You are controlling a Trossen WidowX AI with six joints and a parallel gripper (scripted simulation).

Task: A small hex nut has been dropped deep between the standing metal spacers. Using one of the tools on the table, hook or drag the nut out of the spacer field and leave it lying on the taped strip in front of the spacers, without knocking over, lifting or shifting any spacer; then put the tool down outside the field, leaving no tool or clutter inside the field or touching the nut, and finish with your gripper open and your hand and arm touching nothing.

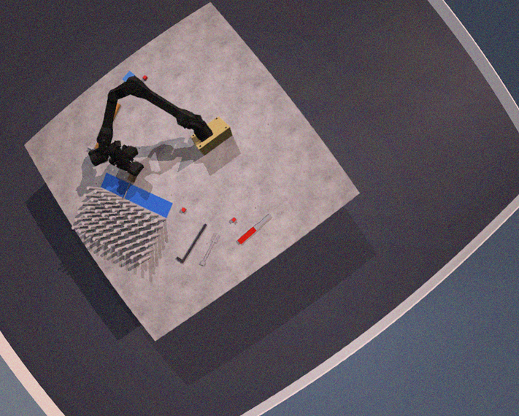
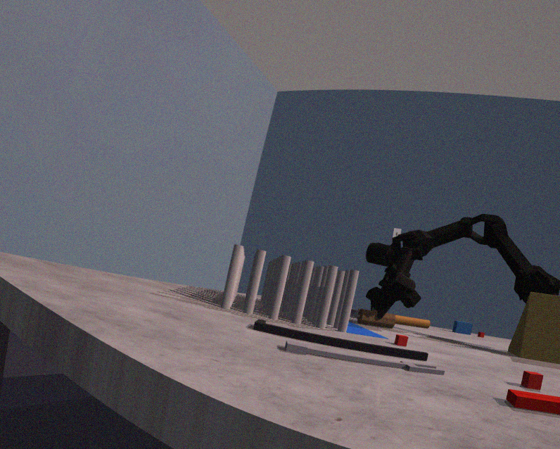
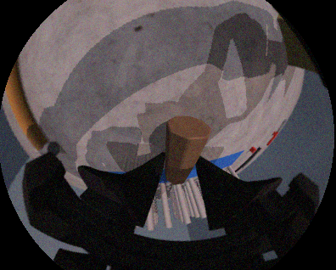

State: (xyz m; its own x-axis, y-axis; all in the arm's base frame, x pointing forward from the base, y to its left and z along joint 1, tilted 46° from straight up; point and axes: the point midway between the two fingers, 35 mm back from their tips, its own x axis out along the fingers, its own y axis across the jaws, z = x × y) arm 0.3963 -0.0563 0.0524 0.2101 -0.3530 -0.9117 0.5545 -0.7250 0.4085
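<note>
Right now the hook tool is 90 mm ahead of my gripper tip and 60 mm to the left of it. Round my gripper tip: grey wrench: 520 mm to the left, 120 mm behind, 10 mm below; blue taped strip: 90 mm to the left, 60 mm ahead, 20 mm below; blue cube: 440 mm to the right, 220 mm behind.
</note>
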